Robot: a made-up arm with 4 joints.
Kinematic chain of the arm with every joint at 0, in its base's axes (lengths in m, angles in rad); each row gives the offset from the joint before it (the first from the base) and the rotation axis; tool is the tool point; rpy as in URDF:
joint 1: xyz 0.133 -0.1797 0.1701 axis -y
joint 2: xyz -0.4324 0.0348 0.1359 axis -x
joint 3: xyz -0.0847 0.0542 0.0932 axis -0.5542 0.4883 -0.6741
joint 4: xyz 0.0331 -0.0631 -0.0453 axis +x
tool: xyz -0.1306 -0.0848 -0.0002 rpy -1.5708 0 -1.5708
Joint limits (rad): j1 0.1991..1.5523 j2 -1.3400..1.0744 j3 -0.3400..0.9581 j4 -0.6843..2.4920
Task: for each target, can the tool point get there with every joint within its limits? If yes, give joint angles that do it. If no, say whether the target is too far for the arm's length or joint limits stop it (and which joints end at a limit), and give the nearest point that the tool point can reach.
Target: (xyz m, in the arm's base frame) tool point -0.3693 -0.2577 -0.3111
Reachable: yes | joints 1.0476 -0.6929 0.5664 0.0728
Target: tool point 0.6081 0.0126 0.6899
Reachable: no: joint limits stop it (at a limit: joint 1, joint 2, joint 3) | nearest point -0.4757 -0.1661 0.2903 | short by 1.169 m
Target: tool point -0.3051 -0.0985 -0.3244
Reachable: yes | joints 1.0135 0.8251 0.6393 2.1030
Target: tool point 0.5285 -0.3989 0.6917
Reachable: no: joint limits stop it (at a limit: joint 1, joint 3) | nearest point -0.4633 -0.2055 0.2607 | short by 1.099 m
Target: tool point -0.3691 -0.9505 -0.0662
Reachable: no: too far | nearest point -0.4759 -0.3311 -0.1165 | short by 0.631 m
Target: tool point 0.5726 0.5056 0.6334
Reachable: no: too far | nearest point -0.5323 0.0458 0.2437 | short by 1.259 m
